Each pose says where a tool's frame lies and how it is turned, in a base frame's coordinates. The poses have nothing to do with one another.
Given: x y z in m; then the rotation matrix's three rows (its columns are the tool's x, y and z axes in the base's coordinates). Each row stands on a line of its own.
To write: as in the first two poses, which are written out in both.
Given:
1:
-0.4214 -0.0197 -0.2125
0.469 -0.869 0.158
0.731 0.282 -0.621
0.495 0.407 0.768
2:
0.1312 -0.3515 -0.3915
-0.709 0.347 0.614
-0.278 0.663 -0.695
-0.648 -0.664 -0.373
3:
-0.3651 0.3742 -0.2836
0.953 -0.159 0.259
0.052 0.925 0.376
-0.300 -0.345 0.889
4:
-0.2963 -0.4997 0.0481
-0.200 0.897 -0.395
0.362 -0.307 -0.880
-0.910 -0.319 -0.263
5:
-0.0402 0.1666 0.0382
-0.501 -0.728 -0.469
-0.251 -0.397 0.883
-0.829 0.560 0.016
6:
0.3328 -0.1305 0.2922
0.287 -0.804 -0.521
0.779 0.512 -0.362
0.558 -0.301 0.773
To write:
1:
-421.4 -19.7 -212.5
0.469 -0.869 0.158
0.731 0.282 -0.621
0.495 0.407 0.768

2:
131.2 -351.5 -391.5
-0.709 0.347 0.614
-0.278 0.663 -0.695
-0.648 -0.664 -0.373

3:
-365.1 374.2 -283.6
0.953 -0.159 0.259
0.052 0.925 0.376
-0.300 -0.345 0.889

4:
-296.3 -499.7 48.1
-0.200 0.897 -0.395
0.362 -0.307 -0.880
-0.910 -0.319 -0.263

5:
-40.2 166.6 38.2
-0.501 -0.728 -0.469
-0.251 -0.397 0.883
-0.829 0.560 0.016

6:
332.8 -130.5 292.2
0.287 -0.804 -0.521
0.779 0.512 -0.362
0.558 -0.301 0.773

